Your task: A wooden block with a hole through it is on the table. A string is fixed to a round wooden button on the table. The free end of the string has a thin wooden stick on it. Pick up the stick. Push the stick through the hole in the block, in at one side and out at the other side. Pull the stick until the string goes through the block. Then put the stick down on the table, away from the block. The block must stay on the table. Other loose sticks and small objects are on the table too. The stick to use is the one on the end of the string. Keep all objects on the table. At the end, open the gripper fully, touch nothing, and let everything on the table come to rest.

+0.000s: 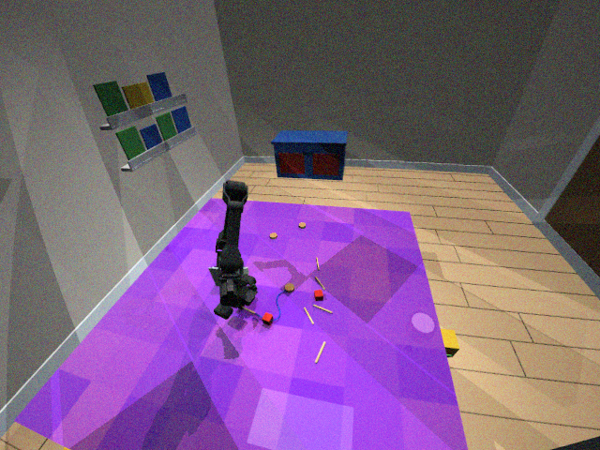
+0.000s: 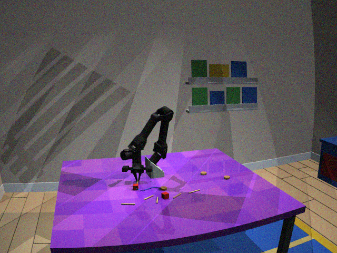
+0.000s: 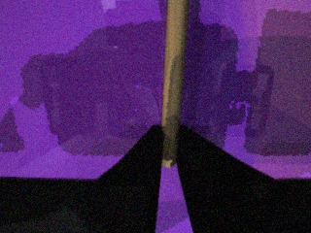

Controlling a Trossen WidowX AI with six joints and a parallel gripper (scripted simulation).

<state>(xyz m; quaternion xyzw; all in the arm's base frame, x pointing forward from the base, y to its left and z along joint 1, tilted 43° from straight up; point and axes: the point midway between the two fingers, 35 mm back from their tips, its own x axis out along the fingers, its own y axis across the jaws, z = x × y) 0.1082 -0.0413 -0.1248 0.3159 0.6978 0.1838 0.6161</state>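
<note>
My gripper tip is now 4 cm short of the thin wooden stick, 1 cm to the left of it and 1 cm below it. The rest, counted from my gripper tip: red block: 12 cm ahead, 3 cm to the right, 2 cm above; round wooden button: 16 cm ahead, 13 cm to the left, 1 cm above.
</note>
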